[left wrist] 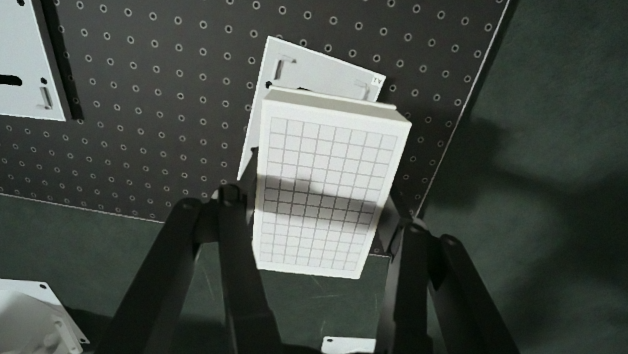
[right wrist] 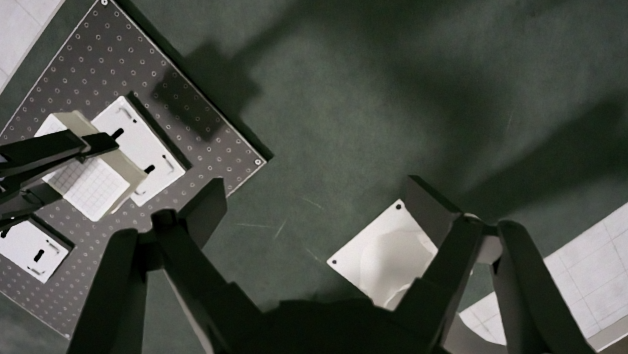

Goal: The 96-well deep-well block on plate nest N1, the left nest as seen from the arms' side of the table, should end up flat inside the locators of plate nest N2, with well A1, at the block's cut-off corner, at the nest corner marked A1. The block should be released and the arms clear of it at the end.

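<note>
The white deep-well block [left wrist: 320,165] [right wrist: 97,185] is held above nest N2 [left wrist: 320,70] [right wrist: 135,145], clear of it and overlapping it in both views. In the left wrist view its edges look turned slightly from the nest's. The nest's A1 mark [left wrist: 378,80] shows beyond the block's far right end; I cannot make out the cut-off corner. My left gripper [left wrist: 319,172] [right wrist: 93,161] is shut on the block's long sides. Nest N1 [left wrist: 25,60] [right wrist: 20,240] has its visible part bare. My right gripper [right wrist: 316,193] is open and empty, away from the block.
Both nests stand on the dark perforated board [left wrist: 175,60] [right wrist: 110,65]. A white arm base plate [left wrist: 37,287] [right wrist: 350,257] lies on the green surface [left wrist: 125,250] [right wrist: 325,125], seen between the right fingers in the right wrist view. Shadows fall on the board and block.
</note>
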